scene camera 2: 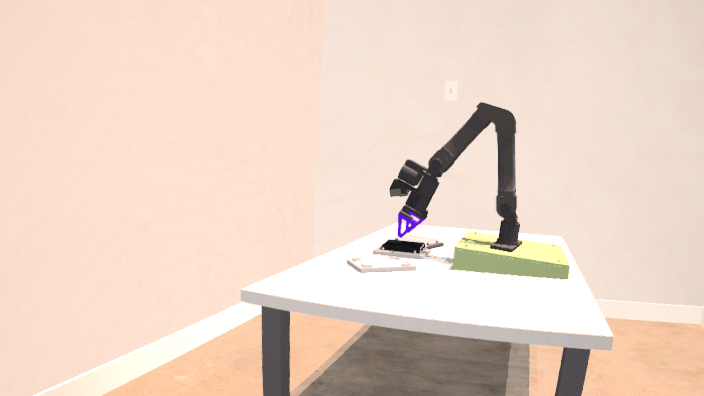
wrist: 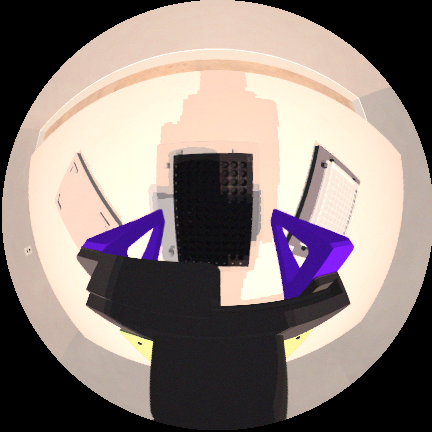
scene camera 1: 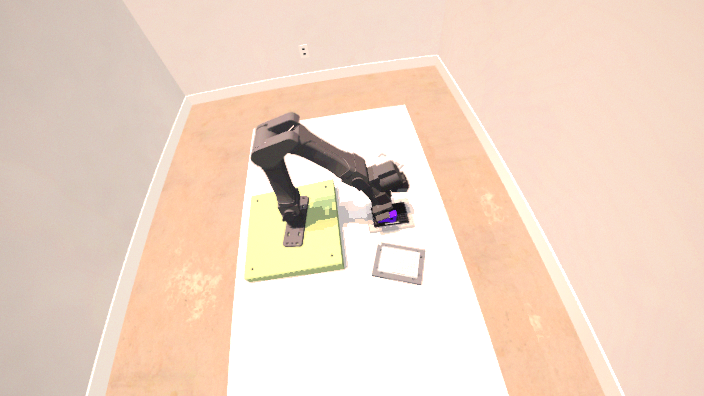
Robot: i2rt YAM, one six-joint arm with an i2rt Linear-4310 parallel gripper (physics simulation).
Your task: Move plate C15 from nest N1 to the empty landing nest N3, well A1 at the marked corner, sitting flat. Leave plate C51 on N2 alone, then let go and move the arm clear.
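Observation:
A black well plate (scene camera 1: 402, 214) (scene camera 2: 402, 246) (wrist: 212, 210) lies in the pale middle nest (scene camera 1: 392, 229) (wrist: 165, 175). A white well plate (scene camera 1: 400, 262) (wrist: 337, 200) lies in the grey nest (scene camera 1: 376, 262) (wrist: 319, 172). An empty pale nest (scene camera 2: 387, 268) (wrist: 80, 200) with corner marks is on the other side of the middle one, mostly hidden behind the arm in scene camera 1. Plate and nest labels are not readable. My gripper (scene camera 2: 403, 235) (wrist: 217, 214) is open and empty above the black plate, its purple fingers spread wider than the plate in the wrist view.
The arm stands on a raised green base block (scene camera 1: 295, 260) (scene camera 2: 510, 264) on the white table (scene camera 1: 325, 325) (scene camera 2: 450, 305). The middle nest lies between the grey nest and the empty nest.

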